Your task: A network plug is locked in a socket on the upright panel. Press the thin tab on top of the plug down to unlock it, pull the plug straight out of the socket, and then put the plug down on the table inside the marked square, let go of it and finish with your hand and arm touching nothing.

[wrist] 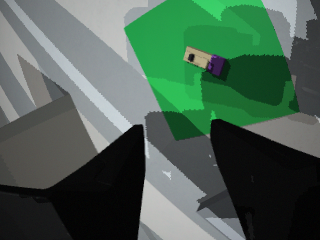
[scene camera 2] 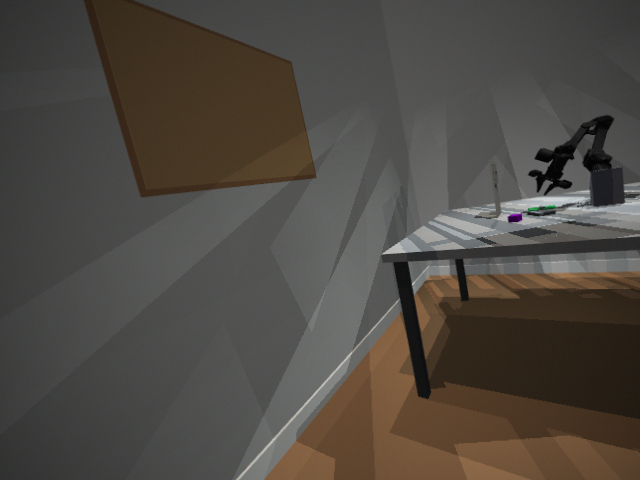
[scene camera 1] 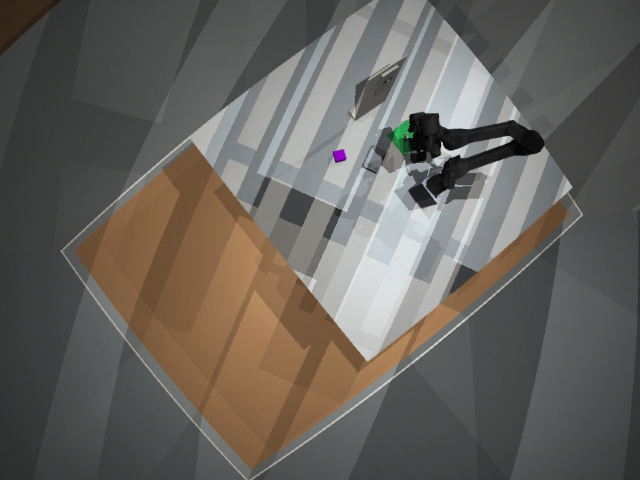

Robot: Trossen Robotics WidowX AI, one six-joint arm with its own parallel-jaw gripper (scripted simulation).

Scene:
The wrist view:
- my gripper: 177,131
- green marked square: 255,85

